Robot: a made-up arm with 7 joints.
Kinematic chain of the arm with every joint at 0, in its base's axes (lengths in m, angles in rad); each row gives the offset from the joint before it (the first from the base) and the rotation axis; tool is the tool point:
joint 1: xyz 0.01 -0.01 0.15 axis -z
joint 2: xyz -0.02 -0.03 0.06 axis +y
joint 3: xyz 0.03 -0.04 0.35 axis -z
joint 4: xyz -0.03 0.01 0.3 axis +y
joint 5: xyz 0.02 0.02 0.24 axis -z
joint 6: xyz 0.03 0 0.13 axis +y
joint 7: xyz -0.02 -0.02 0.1 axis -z
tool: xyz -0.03 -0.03 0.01
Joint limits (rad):
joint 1: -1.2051..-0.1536
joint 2: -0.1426..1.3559
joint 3: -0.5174..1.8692
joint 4: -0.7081..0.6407
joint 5: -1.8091..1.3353
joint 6: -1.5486..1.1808
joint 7: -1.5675..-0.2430
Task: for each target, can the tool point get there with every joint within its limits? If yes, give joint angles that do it. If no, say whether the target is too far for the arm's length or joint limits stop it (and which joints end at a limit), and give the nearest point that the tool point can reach.
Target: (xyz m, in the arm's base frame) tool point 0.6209 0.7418 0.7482
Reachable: yes | joints -0.9620 1.0563 0.4628 0.0874 0.7063 -0.3820 -1.3503
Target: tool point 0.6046 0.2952 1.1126
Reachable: yes | joints -0.6106 0.6407 0.6490 -0.0393 0.0223 0.0006 -1.1384
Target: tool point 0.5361 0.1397 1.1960
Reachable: yes | joints -0.2678 0.4768 1.5843 -0.2769 -0.9064 0.1128 -1.0859
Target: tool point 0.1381 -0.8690 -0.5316
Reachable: no: joint limits stop it (at a limit: joint 1, joint 2, joint 4, joint 6, joint 7) | nearest point 0.9393 -0.1995 0.1457 | short by 1.244 m
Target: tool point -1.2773 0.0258 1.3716
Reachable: no: too far | nearest point -0.4743 -0.0564 1.1530 | short by 0.836 m
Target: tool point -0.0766 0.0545 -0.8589
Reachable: no: joint limits stop it (at a limit: joint 1, joint 2, joint 4, joint 6, joint 7) | nearest point 0.3482 0.8386 0.0353 | short by 1.263 m
